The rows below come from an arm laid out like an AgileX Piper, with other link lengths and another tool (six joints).
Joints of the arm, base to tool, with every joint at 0 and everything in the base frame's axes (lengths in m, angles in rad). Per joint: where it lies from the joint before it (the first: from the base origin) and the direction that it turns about. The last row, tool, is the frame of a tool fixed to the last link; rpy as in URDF.
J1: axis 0 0 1 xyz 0 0 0.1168
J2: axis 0 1 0 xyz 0 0 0
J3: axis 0 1 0 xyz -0.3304 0 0.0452
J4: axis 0.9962 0 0.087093 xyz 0.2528 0 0.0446
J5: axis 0 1 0 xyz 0 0 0
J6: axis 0.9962 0 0.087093 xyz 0.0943 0 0.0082
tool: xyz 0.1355 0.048 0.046 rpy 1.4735 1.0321 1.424
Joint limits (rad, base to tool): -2.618..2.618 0..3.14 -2.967..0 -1.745..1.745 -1.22..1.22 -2.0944..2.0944
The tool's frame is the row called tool.
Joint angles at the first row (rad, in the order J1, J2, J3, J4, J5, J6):
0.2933, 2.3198, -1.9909, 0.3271, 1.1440, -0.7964
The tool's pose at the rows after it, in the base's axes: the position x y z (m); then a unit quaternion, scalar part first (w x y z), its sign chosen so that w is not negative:
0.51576 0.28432 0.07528 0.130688 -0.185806 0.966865 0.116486
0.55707 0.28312 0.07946 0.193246 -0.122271 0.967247 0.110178
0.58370 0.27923 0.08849 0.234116 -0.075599 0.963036 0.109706
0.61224 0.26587 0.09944 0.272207 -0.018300 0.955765 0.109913
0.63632 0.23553 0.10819 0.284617 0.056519 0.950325 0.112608
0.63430 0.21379 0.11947 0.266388 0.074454 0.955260 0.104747
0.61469 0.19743 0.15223 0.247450 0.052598 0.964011 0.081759
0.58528 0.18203 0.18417 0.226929 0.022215 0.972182 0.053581
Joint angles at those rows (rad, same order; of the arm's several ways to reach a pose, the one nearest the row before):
0.2987, 2.3447, -1.9886, 0.3202, 1.0383, -0.7515
0.2966, 2.3527, -1.9887, 0.2878, 0.8838, -0.6396
0.2933, 2.3527, -1.9886, 0.2602, 0.7865, -0.5507
0.2782, 2.3527, -1.9887, 0.2208, 0.6946, -0.4399
0.2375, 2.3507, -1.9917, 0.1878, 0.6602, -0.3079
0.2055, 2.3298, -2.0175, 0.1743, 0.7475, -0.2824
0.1876, 2.2686, -2.0659, 0.1375, 0.9116, -0.3082
0.1776, 2.1942, -2.0920, 0.0977, 1.0708, -0.3517

